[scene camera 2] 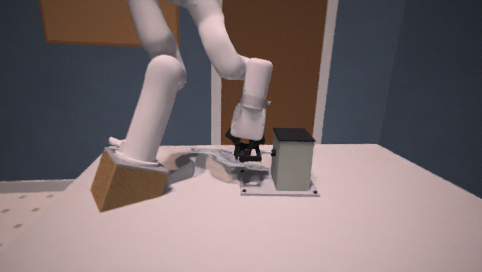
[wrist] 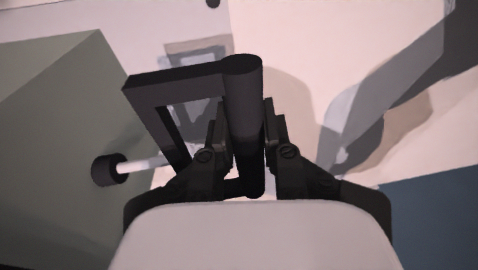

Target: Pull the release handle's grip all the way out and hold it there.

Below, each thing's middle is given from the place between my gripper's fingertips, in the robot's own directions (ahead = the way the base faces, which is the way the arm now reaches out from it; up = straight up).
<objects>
My gripper is now 12 cm short of the light base plate [scene camera 2: 252,183], 1 cm to the right of it and 8 cm above it.
</objects>
